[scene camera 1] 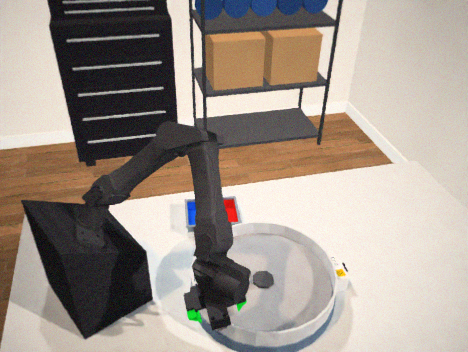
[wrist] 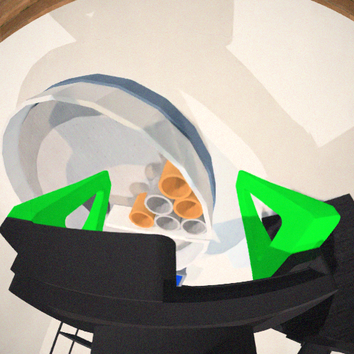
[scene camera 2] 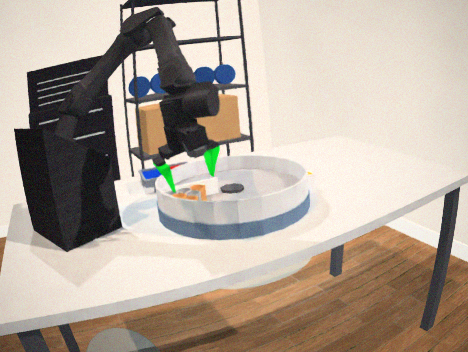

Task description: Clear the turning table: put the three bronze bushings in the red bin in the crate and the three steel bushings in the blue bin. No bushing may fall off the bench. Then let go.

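Places are measured from the arm's base along level axes (x left, y back, z up), in centimetres.
Where they show: gripper, fingertip midpoint: (scene camera 2: 193, 183); arm's base at its link origin: (scene camera 1: 88, 227) (scene camera 2: 61, 142).
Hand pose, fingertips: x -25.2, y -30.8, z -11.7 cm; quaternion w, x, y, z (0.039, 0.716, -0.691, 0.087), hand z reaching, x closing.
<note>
Things, the pixels of their top centre, and the offset from my fingertips. "*": a spot on its surface instead.
- white divider at a spot on its surface: (scene camera 2: 211, 185) * dx +15.4, dy -9.9, dz -6.5 cm
- dark hub at its top centre: (scene camera 2: 232, 186) (scene camera 1: 263, 278) dx +16.1, dy -16.0, dz -8.4 cm
- small device at a spot on its surface: (scene camera 1: 341, 274) * dx +13.4, dy -39.5, dz -8.6 cm
Three bronze bushings, one larger (wrist: 172, 171), one (wrist: 189, 206) beside it and one (wrist: 139, 203) by the divider, stand clustered with three steel bushings (wrist: 159, 205) (wrist: 167, 223) (wrist: 194, 226) inside the walled turning table (scene camera 1: 280, 229) (scene camera 2: 235, 214) (wrist: 117, 94). They stand near its wall; the arm hides them in scene camera 1. My gripper (scene camera 1: 218, 310) (scene camera 2: 194, 184) (wrist: 173, 177) is open above them, with nothing between its fingers. The blue bin (scene camera 1: 191, 212) (scene camera 2: 150, 174) (wrist: 179, 280) and red bin (scene camera 1: 231, 210) (scene camera 2: 175, 167) sit in the grey crate behind, partly hidden by the arm.
A white divider (scene camera 2: 211, 185) (wrist: 117, 217) stands beside the bushings. A dark hub (scene camera 1: 263, 279) (scene camera 2: 232, 188) marks the turning table's centre. Its raised wall surrounds the bushings. A small device (scene camera 1: 341, 274) sits outside the right wall. The black arm base (scene camera 1: 100, 280) (scene camera 2: 65, 195) stands left.
</note>
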